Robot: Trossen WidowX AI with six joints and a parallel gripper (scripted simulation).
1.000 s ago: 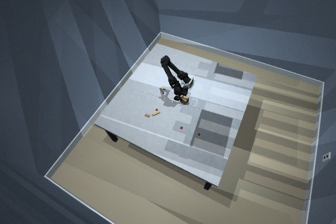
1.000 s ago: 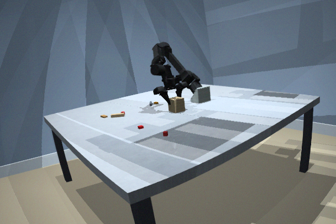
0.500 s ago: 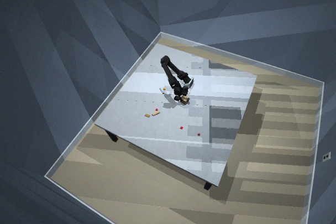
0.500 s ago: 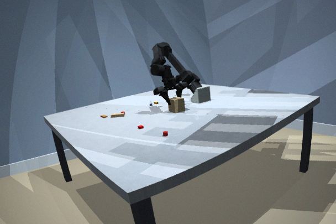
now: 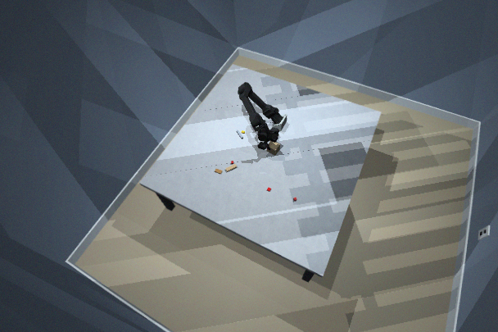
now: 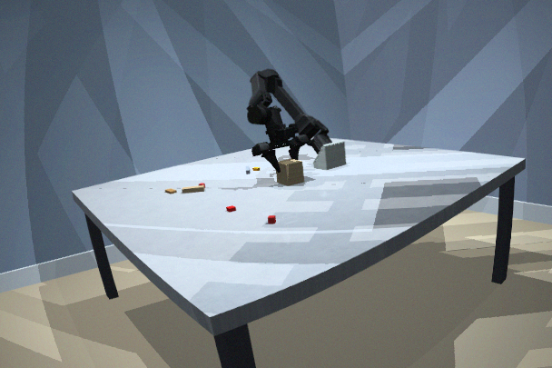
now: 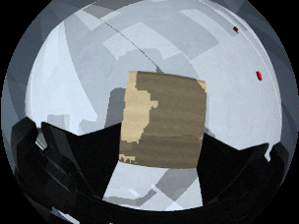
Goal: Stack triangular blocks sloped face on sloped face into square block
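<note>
My gripper tip is now 1 cm to the left of the tan triangular block and 1 cm below it. Also, from my gripper tip: orange block: 1 cm behind, 26 cm to the right, 3 cm below; grey rod: 2 cm ahead, 27 cm to the right, 3 cm below.
</note>
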